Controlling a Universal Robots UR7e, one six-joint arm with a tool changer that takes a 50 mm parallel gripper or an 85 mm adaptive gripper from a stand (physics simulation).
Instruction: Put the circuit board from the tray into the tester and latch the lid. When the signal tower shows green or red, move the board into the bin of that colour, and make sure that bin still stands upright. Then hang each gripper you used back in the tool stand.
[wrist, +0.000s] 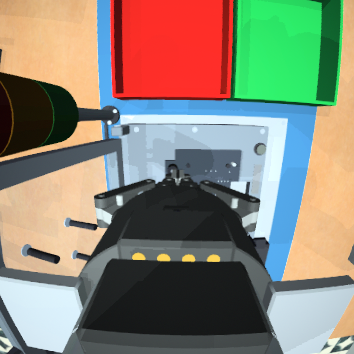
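Frame: origin at the arm's base, x ahead, y left, z up, level; centimetres.
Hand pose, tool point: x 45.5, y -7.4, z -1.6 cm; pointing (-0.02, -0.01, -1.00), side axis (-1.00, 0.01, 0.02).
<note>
Each offset is from my tool point to the top centre of the thing. "spot": to the spot under its first point.
The tester @(spot: dx -16.4, dy +0.8, dz -26.6 cm) (277, 170), a pale plate with a light rim on a blue base, lies ahead of and partly under my gripper. Its dark rectangular centre (207, 162) bears small light dots; I cannot tell whether a circuit board lies there. The dark-framed lid @(spot: dx +7.6, dy -4.3, dz -9.5 cm) (60, 159) stands open at the left, with dark pins sticking out from it. My black adaptive gripper (177, 202) is open above the tester, its finger links spread wide; its body hides the fingertips and the near part of the tester. The signal tower @(spot: dx +7.3, dy -7.2, dz -7.3 cm) (37, 115) at the left shows dim, unlit red, amber and green sections.
The red bin @(dx +0.6, dy -17.4, dz -22.5 cm) (172, 47) and the green bin @(dx -14.4, dy -17.4, dz -22.5 cm) (280, 50) stand upright side by side behind the tester, both with bare floors where visible. The tower's pole and the raised lid are obstacles on the left. A round knob @(spot: dx -10.5, dy -3.4, dz -20.7 cm) (260, 149) sits at the tester's right.
</note>
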